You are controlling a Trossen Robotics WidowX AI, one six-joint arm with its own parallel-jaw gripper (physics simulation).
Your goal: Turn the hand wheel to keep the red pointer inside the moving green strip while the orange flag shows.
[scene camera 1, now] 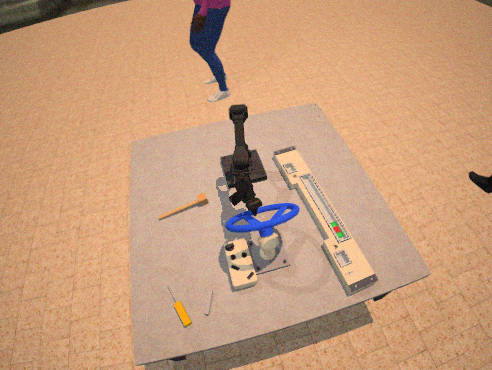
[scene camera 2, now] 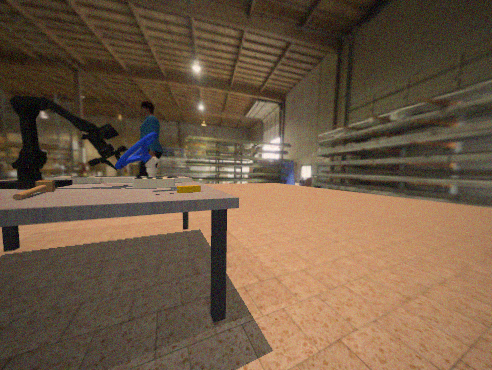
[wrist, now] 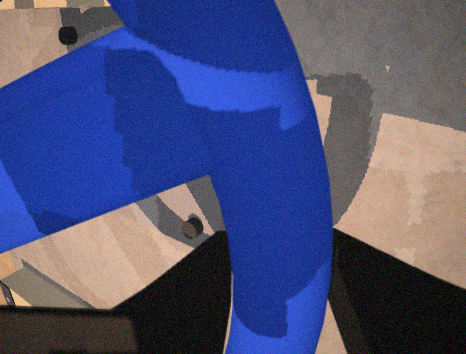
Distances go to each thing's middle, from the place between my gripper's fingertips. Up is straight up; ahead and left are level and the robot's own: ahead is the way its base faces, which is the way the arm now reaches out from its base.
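There's a blue hand wheel (scene camera 1: 265, 228) that's 9 cm ahead of my hand and 11 cm above it. I can see a cream block (scene camera 1: 240, 277) too, and that one's 13 cm to the right of my hand, 17 cm ahead of it and 7 cm below it.
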